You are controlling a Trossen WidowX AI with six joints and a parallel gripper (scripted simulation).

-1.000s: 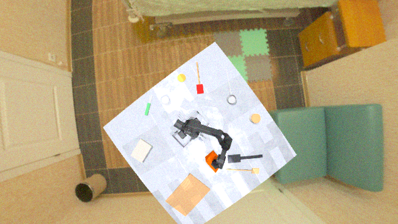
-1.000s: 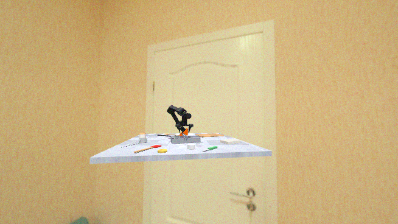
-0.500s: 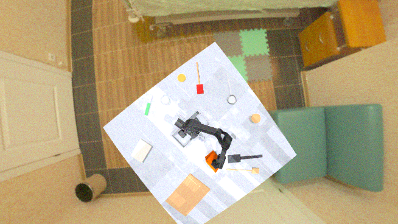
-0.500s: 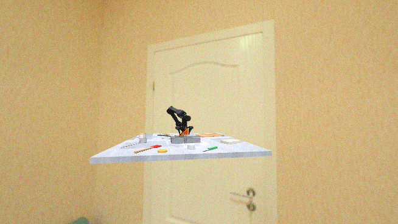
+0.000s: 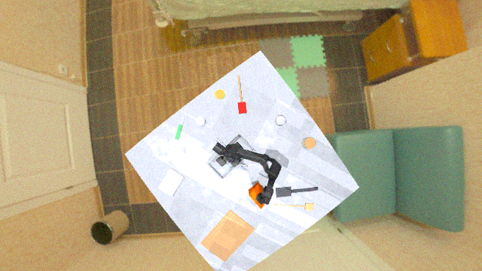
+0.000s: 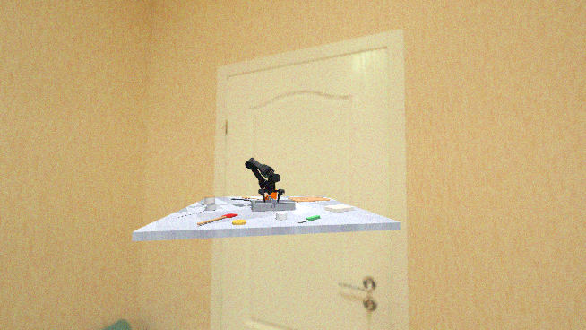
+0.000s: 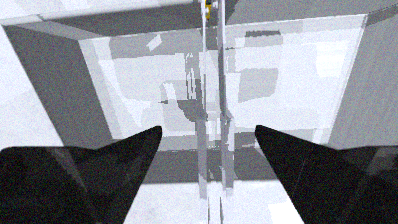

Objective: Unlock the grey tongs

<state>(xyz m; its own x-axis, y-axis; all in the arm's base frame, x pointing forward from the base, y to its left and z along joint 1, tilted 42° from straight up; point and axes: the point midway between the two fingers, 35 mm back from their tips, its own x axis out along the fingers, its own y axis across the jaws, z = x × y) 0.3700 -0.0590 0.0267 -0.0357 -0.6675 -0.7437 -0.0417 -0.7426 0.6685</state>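
My gripper tip is now 2 cm past the grey roasting tin, 2 cm to the right of it and 2 cm above it. From my gripper tip the other things lie so: yellow disc (36 cm ahead, 23 cm to the right, 4 cm below); then red spatula (24 cm ahead, 32 cm to the right, 4 cm below); then white block (14 cm ahead, 48 cm to the left, 3 cm below).
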